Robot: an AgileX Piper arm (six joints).
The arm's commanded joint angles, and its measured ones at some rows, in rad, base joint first. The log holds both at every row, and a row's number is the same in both.
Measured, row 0:
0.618, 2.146, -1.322, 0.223, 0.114, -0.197
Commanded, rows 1 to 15:
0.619, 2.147, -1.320, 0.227, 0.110, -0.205
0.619, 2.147, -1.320, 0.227, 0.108, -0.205
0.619, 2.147, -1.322, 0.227, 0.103, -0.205
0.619, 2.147, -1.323, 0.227, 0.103, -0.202
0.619, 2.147, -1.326, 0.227, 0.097, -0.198
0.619, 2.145, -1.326, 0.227, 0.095, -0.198
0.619, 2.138, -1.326, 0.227, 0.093, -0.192
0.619, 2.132, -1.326, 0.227, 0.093, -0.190
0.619, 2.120, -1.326, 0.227, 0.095, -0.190
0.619, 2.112, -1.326, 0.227, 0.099, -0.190
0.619, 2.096, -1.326, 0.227, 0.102, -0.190
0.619, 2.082, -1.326, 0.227, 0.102, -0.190
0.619, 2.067, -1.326, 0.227, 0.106, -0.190
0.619, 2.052, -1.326, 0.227, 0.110, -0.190
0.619, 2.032, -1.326, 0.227, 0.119, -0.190
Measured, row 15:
0.618, 2.085, -1.322, 0.223, 0.112, -0.193
